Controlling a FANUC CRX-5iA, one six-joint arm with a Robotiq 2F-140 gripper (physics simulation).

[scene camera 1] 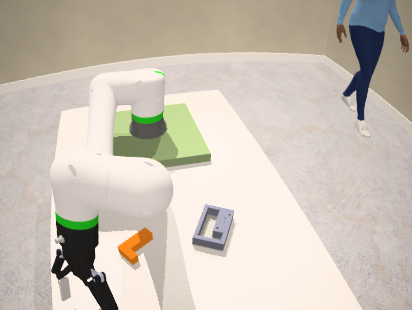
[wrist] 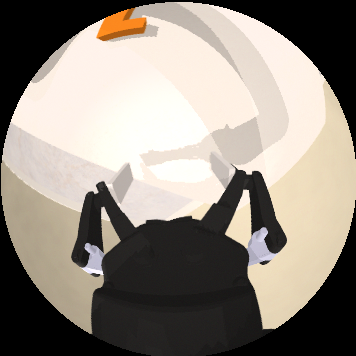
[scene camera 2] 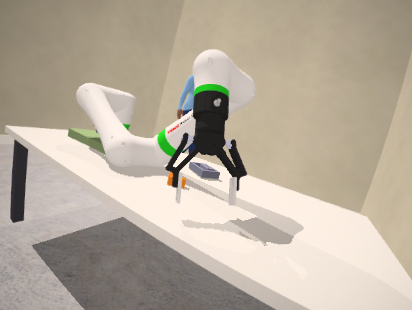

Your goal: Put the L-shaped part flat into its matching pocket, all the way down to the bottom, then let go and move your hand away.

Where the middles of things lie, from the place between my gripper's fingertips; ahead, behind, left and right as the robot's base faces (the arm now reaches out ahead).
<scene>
Right now the grey pocket block (scene camera 1: 212, 229) is 24 cm behind my hand, 41 cm to the left of it and 3 cm below it.
</scene>
